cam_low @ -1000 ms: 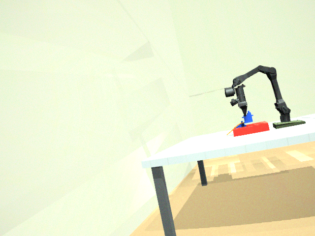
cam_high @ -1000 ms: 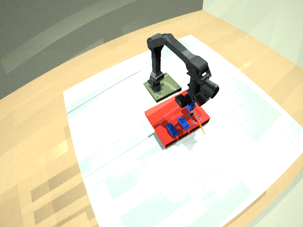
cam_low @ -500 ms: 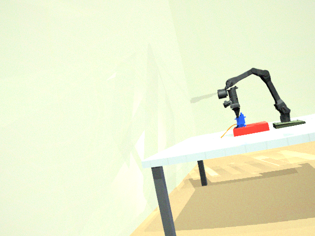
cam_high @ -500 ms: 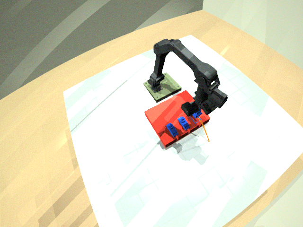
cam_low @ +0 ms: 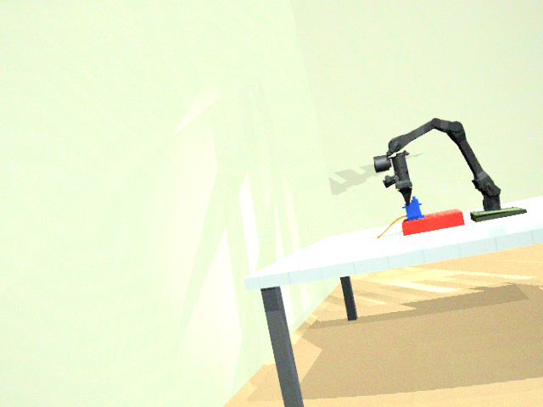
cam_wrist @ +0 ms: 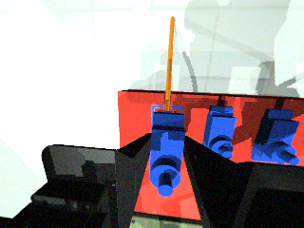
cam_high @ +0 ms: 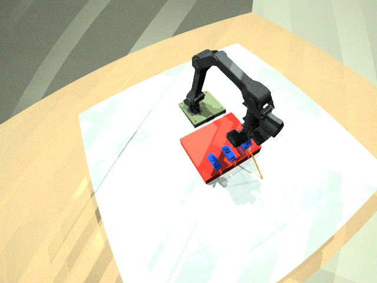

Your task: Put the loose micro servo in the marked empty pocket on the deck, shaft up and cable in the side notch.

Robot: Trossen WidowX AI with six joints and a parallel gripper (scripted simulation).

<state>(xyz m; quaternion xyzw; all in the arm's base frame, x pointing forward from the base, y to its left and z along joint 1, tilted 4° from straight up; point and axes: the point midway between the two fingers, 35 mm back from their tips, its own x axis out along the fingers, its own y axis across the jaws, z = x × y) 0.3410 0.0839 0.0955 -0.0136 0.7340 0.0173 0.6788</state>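
Now: gripper tip 12 cm past the red deck, 9 cm above it and 8 cm to the left of it.
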